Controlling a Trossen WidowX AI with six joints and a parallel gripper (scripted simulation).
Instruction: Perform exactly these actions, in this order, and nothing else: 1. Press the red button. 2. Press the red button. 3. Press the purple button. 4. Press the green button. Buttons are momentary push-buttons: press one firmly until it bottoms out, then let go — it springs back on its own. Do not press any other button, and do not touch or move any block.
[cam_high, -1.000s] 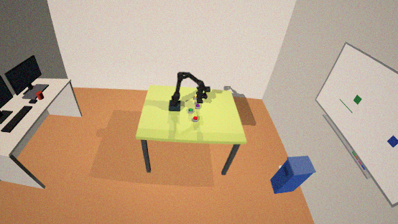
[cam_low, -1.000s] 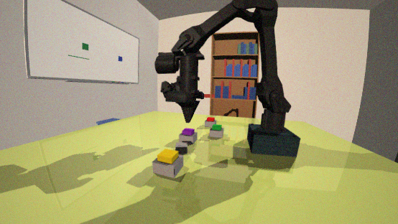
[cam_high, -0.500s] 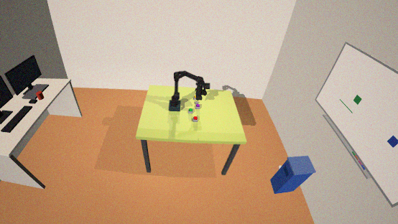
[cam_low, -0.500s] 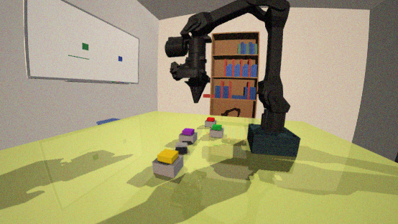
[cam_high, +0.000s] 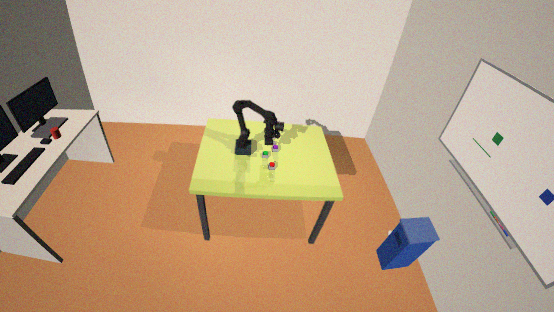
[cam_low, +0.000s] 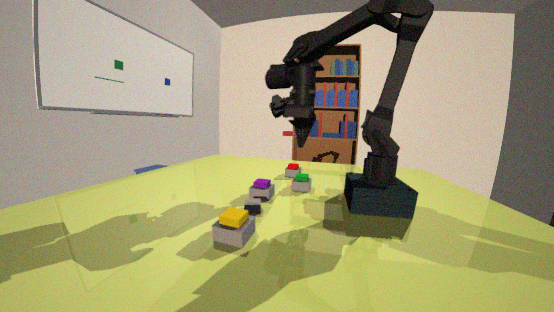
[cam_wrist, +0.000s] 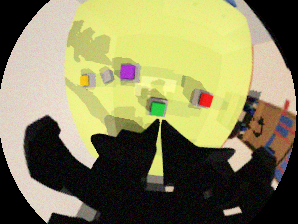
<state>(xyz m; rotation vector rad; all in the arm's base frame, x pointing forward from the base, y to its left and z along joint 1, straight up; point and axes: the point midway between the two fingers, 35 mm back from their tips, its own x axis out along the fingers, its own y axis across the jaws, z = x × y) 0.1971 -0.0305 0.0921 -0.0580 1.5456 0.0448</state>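
Right now the green button is 8 cm below my gripper tip and 1 cm behind it. The rest, counted from my gripper tip: red button: 12 cm to the right, 8 cm below, 5 cm ahead; then purple button: 9 cm to the left, 8 cm below, 7 cm ahead; then small dark block: 17 cm to the left, 10 cm below, 6 cm ahead.
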